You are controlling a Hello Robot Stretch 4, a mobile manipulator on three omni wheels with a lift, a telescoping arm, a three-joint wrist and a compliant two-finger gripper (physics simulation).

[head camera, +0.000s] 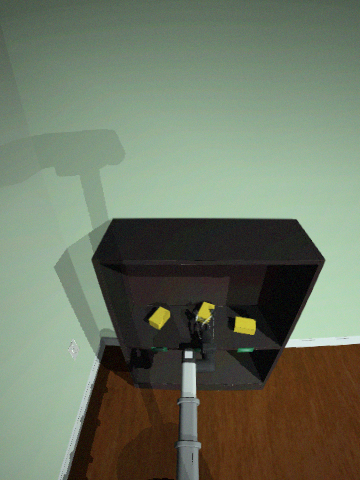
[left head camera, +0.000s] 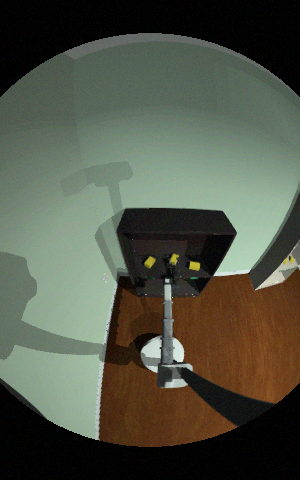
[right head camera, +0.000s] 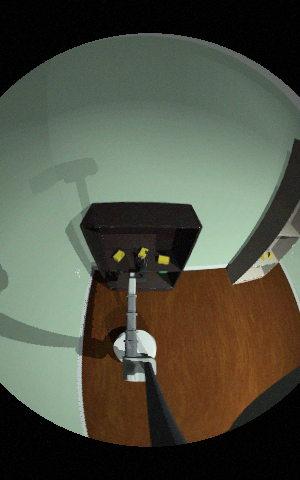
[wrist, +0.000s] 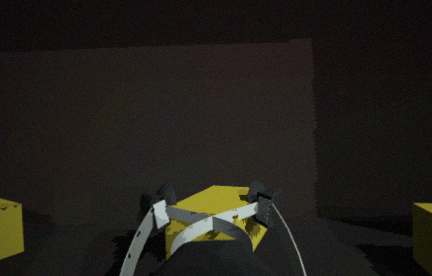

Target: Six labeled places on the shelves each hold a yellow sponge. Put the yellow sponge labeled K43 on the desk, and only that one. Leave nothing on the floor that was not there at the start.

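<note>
A yellow sponge (head camera: 205, 311) (left head camera: 173, 259) (right head camera: 143, 252) (wrist: 212, 192) stands in the middle of the dark bookcase's upper compartment. My gripper (head camera: 203, 317) (wrist: 212, 196) is shut on it, a fingertip against each side. The sponge looks low, near the board; whether it touches is hidden. Another yellow sponge (head camera: 159, 318) (left head camera: 150, 262) (right head camera: 119, 256) (wrist: 10, 230) lies to its left, and one more sponge (head camera: 245, 325) (left head camera: 194, 266) (right head camera: 163, 260) (wrist: 424, 235) to its right. Green labels on the shelf edge are unreadable; the arm mostly hides the middle one. The desk is not recognisable in these views.
The dark bookcase (head camera: 205, 240) (left head camera: 172, 220) (right head camera: 140, 215) has side walls and a top around the gripper. My telescoping arm (head camera: 188, 420) reaches in from the front. A pale shelf unit (left head camera: 265, 281) (right head camera: 242, 276) with small yellow objects stands at the right. A green wall is close on the left.
</note>
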